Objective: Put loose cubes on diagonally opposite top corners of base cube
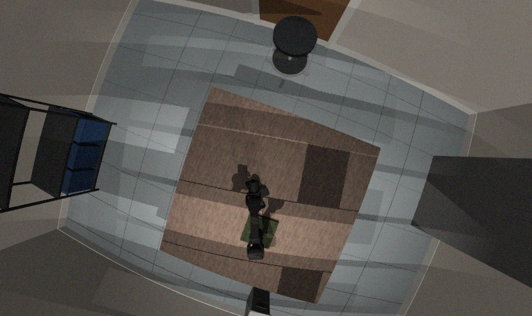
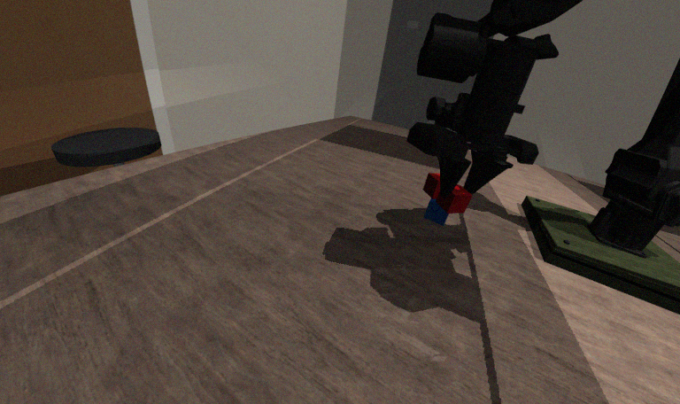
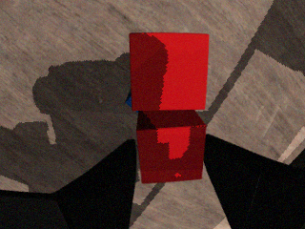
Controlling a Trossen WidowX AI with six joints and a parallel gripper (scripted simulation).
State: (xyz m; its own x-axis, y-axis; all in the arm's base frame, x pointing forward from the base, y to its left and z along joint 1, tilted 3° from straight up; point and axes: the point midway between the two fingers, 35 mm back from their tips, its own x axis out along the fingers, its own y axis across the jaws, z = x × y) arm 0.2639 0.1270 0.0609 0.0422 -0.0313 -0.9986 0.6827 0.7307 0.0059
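Now: the blue cube 40 mm below my gripper tip, 10 mm to the right of it and 10 mm ahead of it.
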